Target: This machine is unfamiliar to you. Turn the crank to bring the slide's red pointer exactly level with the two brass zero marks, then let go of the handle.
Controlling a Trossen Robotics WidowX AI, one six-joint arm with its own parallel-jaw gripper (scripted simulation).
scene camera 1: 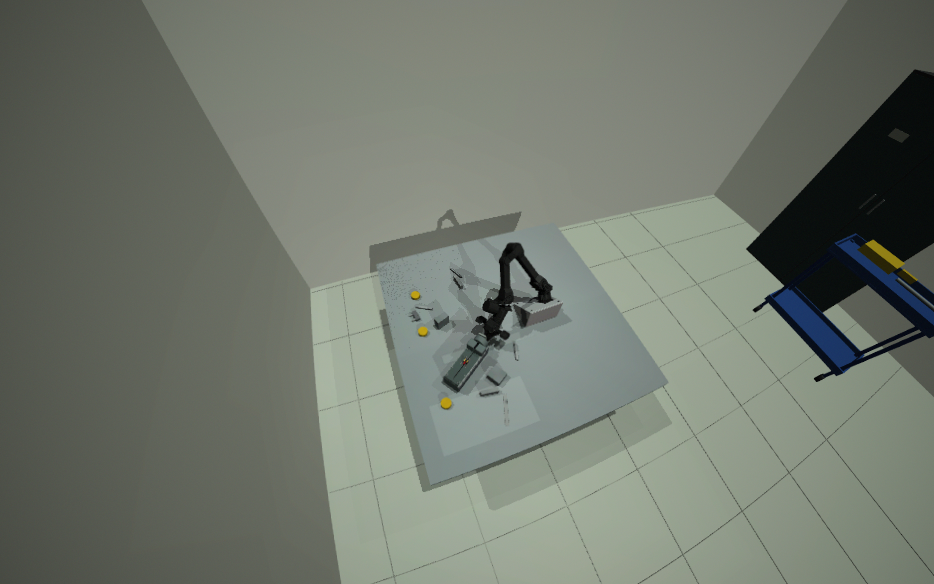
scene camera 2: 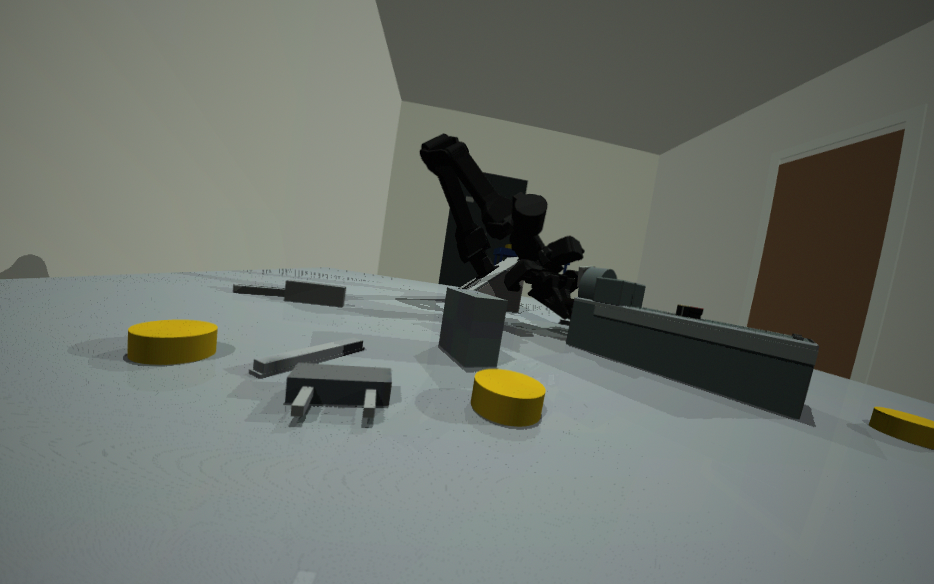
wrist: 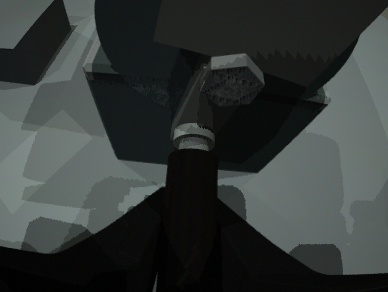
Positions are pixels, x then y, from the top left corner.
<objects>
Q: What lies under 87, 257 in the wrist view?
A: My gripper.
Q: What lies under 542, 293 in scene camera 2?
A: My gripper.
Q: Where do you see a machine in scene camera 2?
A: At 770, 370
</objects>
